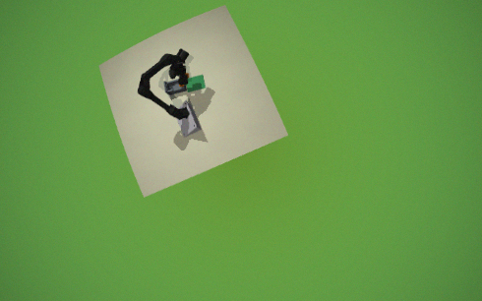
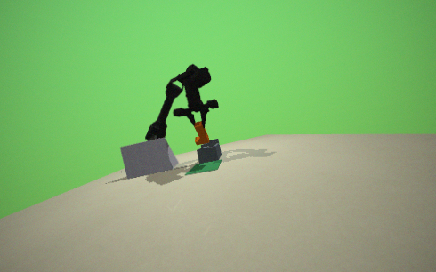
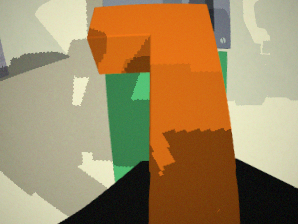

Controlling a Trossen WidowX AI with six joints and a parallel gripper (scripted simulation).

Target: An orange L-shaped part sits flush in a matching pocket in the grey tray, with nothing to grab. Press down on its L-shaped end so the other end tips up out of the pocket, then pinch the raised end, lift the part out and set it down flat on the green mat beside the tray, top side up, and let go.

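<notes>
Now: gripper tip 2 cm past the green mat, 3 cm to the left of it and 17 cm above it. Also, from my gripper tip: orange L-shaped part 3 cm to the left, 3 cm below.
</notes>
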